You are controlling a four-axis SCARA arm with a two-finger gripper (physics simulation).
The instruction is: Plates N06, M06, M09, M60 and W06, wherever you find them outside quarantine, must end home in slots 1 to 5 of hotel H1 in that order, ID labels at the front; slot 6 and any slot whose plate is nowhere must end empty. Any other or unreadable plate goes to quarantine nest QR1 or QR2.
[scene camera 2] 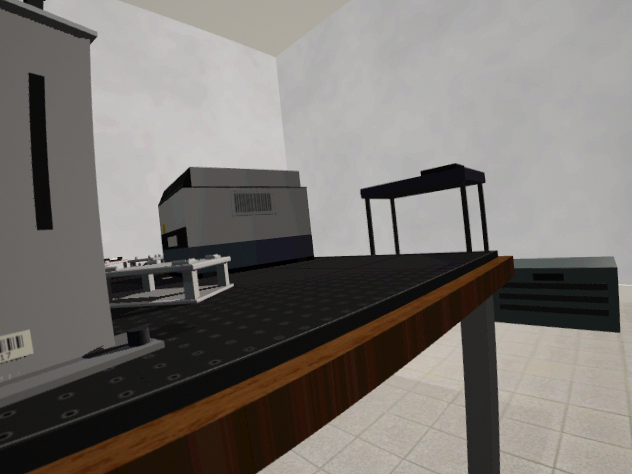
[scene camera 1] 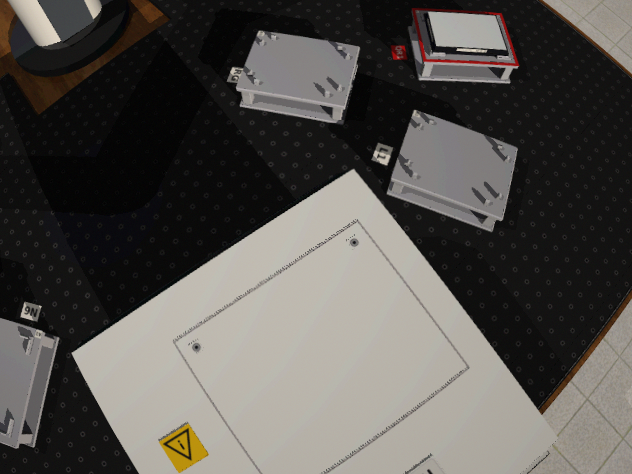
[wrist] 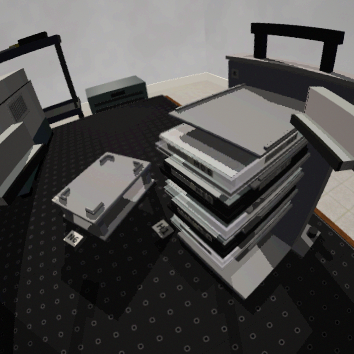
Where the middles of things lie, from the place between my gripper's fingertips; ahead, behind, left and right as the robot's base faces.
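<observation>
Measured from my hand, the grey instrument (scene camera 2: 206, 213) is 0.14 m below, 0.38 m to the left and 0.53 m ahead.
</observation>
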